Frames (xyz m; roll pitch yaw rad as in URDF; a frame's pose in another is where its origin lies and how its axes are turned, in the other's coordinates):
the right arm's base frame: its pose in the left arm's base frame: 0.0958 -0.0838 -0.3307 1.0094 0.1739 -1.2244
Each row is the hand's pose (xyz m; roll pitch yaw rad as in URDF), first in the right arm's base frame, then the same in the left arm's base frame.
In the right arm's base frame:
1: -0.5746 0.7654 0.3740 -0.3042 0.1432 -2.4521
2: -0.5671 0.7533 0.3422 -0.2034 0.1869 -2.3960
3: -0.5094 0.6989 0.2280 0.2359 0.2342 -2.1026
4: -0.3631 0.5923 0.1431 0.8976 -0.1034 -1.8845
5: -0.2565 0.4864 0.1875 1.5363 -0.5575 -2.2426
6: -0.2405 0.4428 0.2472 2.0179 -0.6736 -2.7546
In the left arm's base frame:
1: 0.0389 0.3415 0.6030 -1.3246 0.4866 2.1622
2: 0.0591 0.3459 0.5749 -1.2380 0.5566 2.1520
3: 0.1358 0.3329 0.4597 -0.7686 0.8261 2.2948
4: 0.1910 0.2245 0.3010 0.2831 0.7499 2.8575
5: 0.1344 0.1046 0.2175 0.8077 0.1860 2.8708
6: 0.0700 0.0656 0.2097 0.9908 -0.2079 2.6928

